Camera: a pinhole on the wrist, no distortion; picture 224 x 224 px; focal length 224.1 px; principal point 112.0 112.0 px. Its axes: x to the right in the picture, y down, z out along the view. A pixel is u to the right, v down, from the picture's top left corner.
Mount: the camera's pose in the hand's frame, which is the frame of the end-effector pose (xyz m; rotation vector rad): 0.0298 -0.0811 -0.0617 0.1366 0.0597 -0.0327
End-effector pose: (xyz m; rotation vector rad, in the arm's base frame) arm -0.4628 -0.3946 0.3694 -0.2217 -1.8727 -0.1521
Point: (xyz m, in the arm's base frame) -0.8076 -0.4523 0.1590
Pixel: 30 113
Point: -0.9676 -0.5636 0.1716
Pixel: 69 63
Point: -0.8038 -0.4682 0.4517
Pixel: 192 101
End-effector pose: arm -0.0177 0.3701 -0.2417 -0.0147 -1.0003 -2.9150
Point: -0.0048 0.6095 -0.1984
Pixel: 52 68
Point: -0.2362 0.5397 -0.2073
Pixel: outside the picture
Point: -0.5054 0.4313 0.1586
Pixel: outside the picture
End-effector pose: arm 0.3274 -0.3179 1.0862 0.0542 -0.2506 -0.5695
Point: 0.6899 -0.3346 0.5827
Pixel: behind the camera
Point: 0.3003 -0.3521 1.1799
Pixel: 76 217
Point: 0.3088 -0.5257 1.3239
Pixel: 187 90
